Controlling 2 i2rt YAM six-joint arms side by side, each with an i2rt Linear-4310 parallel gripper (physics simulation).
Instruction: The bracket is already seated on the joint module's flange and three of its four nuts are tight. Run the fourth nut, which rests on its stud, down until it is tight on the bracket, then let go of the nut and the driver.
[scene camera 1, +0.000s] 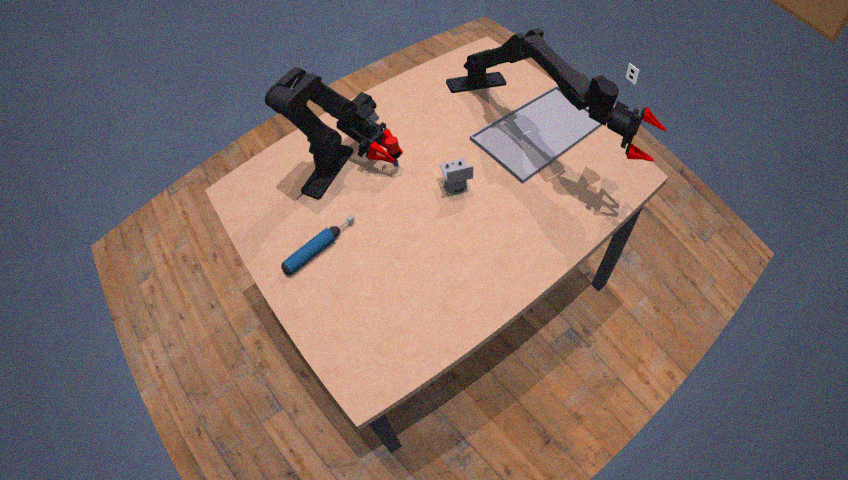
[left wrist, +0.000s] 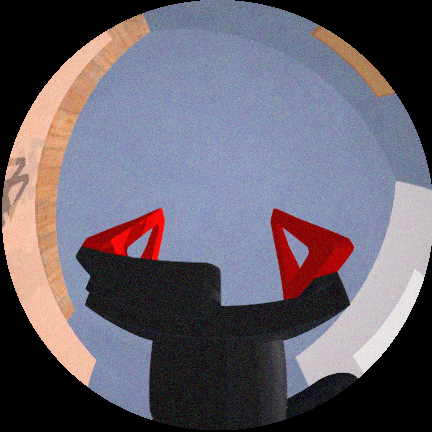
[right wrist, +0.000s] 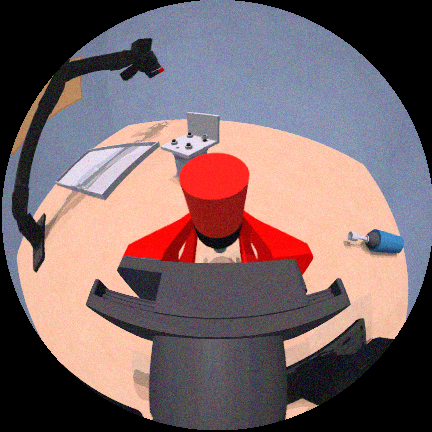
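Seen in the pictures: left gripper, fingertip midpoint: (scene camera 1: 659, 145) (left wrist: 217, 214) (right wrist: 154, 65); right gripper, fingertip midpoint: (scene camera 1: 398, 157) (right wrist: 217, 215); left arm's base, link origin: (scene camera 1: 476, 82) (right wrist: 38, 239); right arm's base, link origin: (scene camera 1: 327, 171) (right wrist: 310, 373).
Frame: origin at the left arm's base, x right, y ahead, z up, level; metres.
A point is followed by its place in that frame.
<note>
The grey L-shaped bracket (scene camera 1: 462, 173) @(y 0.450, x 0.200, z 0.092 m) (right wrist: 204, 126) @(y 0.444, x 0.215, z 0.087 m) sits on the joint module (scene camera 1: 456, 187) @(y 0.443, x 0.214, z 0.029 m) (right wrist: 180, 162) @(y 0.387, x 0.214, z 0.041 m). In the right wrist view several nuts show on its flat plate; the one nearest the upright wall, a nut (right wrist: 204, 137) @(y 0.430, x 0.227, z 0.073 m), looks lighter and taller than the dark ones. My right gripper (scene camera 1: 392, 155) @(y 0.325, x 0.341, z 0.065 m) (right wrist: 217, 215) @(y 0.325, x 0.341, z 0.065 m) is shut on a red-handled driver (scene camera 1: 390, 144) @(y 0.323, x 0.358, z 0.123 m) (right wrist: 214, 177) @(y 0.305, x 0.356, z 0.122 m). The driver's dark tip points down, apart from the bracket, to its left in scene camera 1. My left gripper (scene camera 1: 658, 145) @(y 0.643, x -0.276, z 0.305 m) (left wrist: 217, 214) @(y 0.643, x -0.276, z 0.305 m) is open and empty, high near the table's right end.
A blue-handled tool (scene camera 1: 309, 250) @(y 0.531, x 0.627, z 0.037 m) (right wrist: 389, 242) @(y 0.496, x 0.611, z 0.036 m) with a pale socket end lies on the table (scene camera 1: 428, 285) @(y 0.687, x 0.358, z 0.000 m) at the left in scene camera 1. A grey-rimmed, pale flat panel (scene camera 1: 562, 121) @(y 0.250, x -0.211, z 0.004 m) (right wrist: 112, 162) @(y 0.324, x -0.031, z 0.004 m) lies under the left arm, behind and to the right of the bracket.
</note>
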